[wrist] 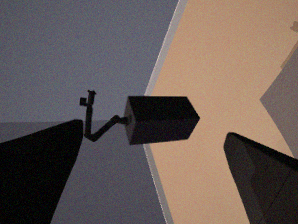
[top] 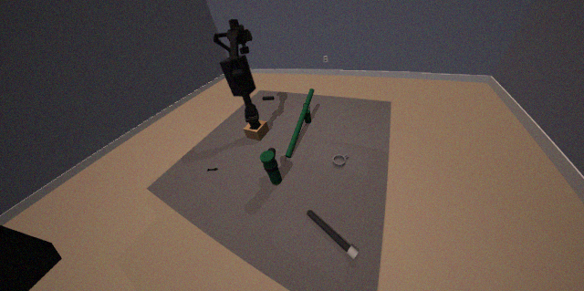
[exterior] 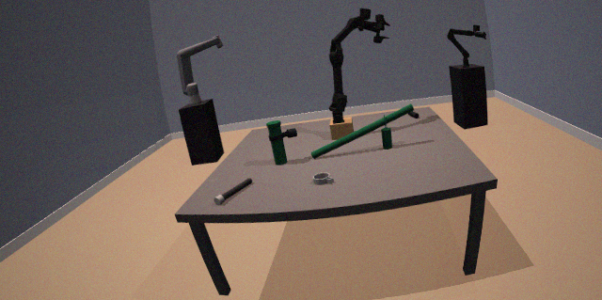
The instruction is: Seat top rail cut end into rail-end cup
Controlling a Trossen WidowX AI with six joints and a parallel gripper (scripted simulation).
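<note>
Right now my gripper tip is 670 mm to the left of the dark rail-end cup, 440 mm short of it and 430 mm above it. Also, from my gripper tip: metal ring band 780 mm ahead, 550 mm below, 530 mm to the right; small green post 500 mm ahead, 460 mm below, 210 mm to the right; small black bolt 780 mm to the right, 550 mm below, 30 mm ahead.
</note>
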